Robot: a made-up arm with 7 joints. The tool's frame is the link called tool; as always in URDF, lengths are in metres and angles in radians. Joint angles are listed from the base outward.
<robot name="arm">
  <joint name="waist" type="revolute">
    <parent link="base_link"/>
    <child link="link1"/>
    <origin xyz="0 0 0.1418"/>
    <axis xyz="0 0 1"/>
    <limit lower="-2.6" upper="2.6"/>
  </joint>
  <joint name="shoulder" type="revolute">
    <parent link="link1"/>
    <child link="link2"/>
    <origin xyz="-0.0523 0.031 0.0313"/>
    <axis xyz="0 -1 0"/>
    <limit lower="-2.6" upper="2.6"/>
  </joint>
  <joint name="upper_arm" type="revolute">
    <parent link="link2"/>
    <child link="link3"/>
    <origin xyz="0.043 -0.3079 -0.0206"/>
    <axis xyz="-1 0 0"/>
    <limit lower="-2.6" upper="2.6"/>
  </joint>
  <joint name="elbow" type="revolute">
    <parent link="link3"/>
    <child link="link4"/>
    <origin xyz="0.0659 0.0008 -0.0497"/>
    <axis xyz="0 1 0"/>
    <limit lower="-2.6" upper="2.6"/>
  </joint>
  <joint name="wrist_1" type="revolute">
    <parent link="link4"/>
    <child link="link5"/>
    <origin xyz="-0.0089 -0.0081 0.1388"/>
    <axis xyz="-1 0 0"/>
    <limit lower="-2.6" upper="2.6"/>
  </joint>
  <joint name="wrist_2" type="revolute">
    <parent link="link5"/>
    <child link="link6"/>
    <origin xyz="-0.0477 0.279 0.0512"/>
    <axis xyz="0 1 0"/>
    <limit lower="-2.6" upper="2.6"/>
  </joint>
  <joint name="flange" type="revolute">
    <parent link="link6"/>
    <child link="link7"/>
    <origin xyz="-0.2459 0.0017 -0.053"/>
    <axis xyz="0 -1 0"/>
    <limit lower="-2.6" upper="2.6"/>
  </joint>
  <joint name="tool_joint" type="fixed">
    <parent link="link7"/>
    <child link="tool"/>
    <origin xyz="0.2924 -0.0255 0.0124"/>
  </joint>
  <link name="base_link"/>
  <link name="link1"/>
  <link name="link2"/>
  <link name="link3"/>
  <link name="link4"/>
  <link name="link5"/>
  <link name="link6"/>
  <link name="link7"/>
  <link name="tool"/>
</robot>
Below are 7 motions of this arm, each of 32 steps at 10 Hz.
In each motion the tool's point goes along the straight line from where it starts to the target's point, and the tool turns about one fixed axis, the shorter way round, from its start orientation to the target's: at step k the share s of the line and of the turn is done. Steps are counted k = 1, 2, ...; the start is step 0. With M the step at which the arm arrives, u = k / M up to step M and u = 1 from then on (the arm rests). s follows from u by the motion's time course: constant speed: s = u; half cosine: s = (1 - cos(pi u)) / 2; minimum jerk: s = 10 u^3 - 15 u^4 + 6 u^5.
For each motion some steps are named. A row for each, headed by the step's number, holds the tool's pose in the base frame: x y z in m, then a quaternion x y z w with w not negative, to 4 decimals.
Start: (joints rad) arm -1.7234 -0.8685 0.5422 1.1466 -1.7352 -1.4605 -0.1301
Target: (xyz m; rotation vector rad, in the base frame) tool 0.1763 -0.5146 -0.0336 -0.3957 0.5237 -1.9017
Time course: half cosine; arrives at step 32
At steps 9, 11, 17, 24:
9: -0.2935 -0.3228 -0.0906 -0.1148 0.2182 -0.9648 0.0915
11: -0.2467 -0.3419 -0.0849 -0.1213 0.2207 -0.9578 0.1385
17: -0.0830 -0.4087 -0.0651 -0.1419 0.2254 -0.9162 0.2994
24: 0.0921 -0.4802 -0.0438 -0.1595 0.2234 -0.8433 0.4621

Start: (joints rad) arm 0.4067 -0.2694 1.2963 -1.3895 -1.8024 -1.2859 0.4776
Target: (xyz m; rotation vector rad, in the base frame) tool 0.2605 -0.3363 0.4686 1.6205 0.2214 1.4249
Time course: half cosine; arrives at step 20
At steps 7, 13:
7: -0.0018 -0.4688 0.3699 0.7388 -0.2534 0.3742 0.4999
13: 0.1620 -0.3861 0.4315 0.7041 -0.0402 0.5131 0.4893

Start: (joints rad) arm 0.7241 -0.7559 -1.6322 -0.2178 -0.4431 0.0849 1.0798
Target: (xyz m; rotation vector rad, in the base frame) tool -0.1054 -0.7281 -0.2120 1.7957 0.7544 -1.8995
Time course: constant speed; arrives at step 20
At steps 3, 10, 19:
3: 0.2910 -0.6102 0.2417 0.5546 0.0759 -0.5217 0.6437
10: 0.1278 -0.6587 0.0549 0.6119 0.1619 -0.6079 0.4793
19: -0.0821 -0.7212 -0.1853 0.6448 0.2612 -0.6780 0.2373

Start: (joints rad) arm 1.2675 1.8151 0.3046 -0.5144 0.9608 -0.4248 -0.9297
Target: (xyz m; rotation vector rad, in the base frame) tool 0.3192 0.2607 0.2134 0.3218 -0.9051 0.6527
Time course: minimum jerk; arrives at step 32
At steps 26, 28, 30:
26: 0.3234 0.2474 0.2240 0.1592 -0.4409 0.2860 0.8357
28: 0.3206 0.2563 0.2169 0.1544 -0.4320 0.3010 0.8360
30: 0.3194 0.2601 0.2139 0.1523 -0.4282 0.3073 0.8361

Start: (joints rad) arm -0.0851 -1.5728 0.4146 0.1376 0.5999 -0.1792 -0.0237
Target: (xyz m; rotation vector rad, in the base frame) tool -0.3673 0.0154 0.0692 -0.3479 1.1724 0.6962
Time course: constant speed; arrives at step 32
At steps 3, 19, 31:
3: -0.2214 -0.0754 0.0662 -0.2721 0.6244 0.3443 0.6462
19: -0.3019 -0.0253 0.0679 -0.2111 0.5798 0.3323 0.7134
31: -0.3623 0.0123 0.0691 -0.1639 0.5423 0.3211 0.7589

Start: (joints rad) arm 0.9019 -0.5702 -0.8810 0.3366 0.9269 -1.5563 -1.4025
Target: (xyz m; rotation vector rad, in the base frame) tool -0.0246 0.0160 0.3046 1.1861 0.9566 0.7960
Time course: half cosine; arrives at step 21
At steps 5, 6, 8, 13, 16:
5: 0.0900 0.0688 -0.0871 -0.0217 0.3138 0.5188 0.7949
6: 0.0828 0.0654 -0.0624 0.0147 0.3246 0.5134 0.7943
8: 0.0657 0.0576 -0.0040 0.1002 0.3481 0.4975 0.7882
13: 0.0174 0.0353 0.1611 0.3355 0.3986 0.4313 0.7366
16: -0.0069 0.0241 0.2443 0.4465 0.4144 0.3870 0.6922

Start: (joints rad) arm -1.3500 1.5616 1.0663 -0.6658 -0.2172 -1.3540 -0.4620
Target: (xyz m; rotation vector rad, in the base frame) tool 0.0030 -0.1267 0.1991 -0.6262 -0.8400 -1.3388
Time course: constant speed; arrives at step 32
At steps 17, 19, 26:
17: 0.0153 -0.1011 0.2142 -0.6707 -0.4701 -0.3579 0.4484
19: 0.0136 -0.1045 0.2122 -0.6265 -0.4639 -0.3962 0.4851
26: 0.0079 -0.1164 0.2052 -0.4497 -0.4247 -0.5143 0.5941

